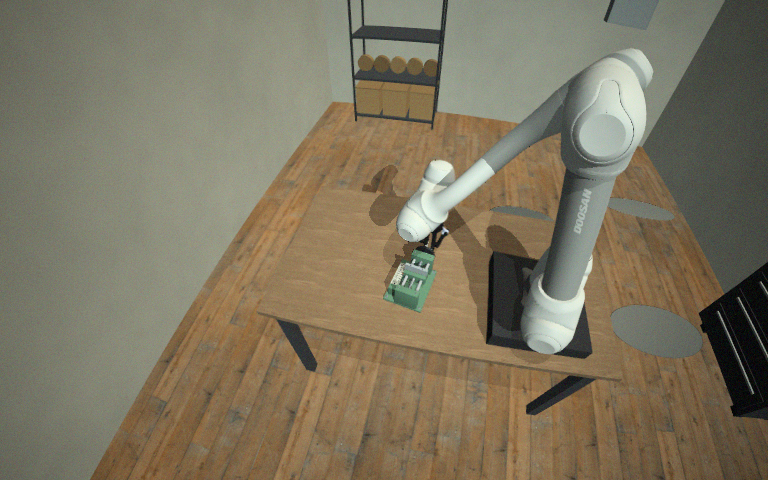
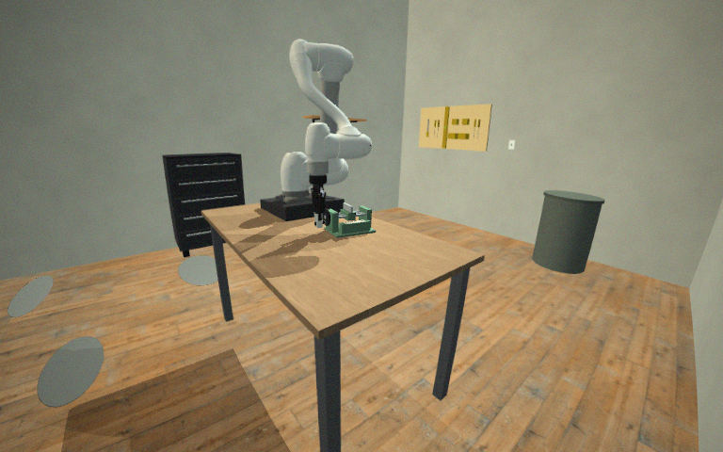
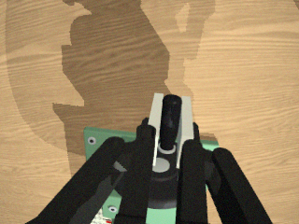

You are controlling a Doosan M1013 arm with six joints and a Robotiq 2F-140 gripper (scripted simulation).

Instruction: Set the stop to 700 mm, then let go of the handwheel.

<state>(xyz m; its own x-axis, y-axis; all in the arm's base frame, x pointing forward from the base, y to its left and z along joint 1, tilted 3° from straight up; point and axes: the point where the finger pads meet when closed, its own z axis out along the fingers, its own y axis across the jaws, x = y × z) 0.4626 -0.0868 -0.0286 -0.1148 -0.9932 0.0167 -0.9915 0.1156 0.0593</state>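
My hand is 2 cm above the black crank handle. Also, from my hand: green stop fixture (14 cm to the left, 3 cm ahead, 3 cm above).
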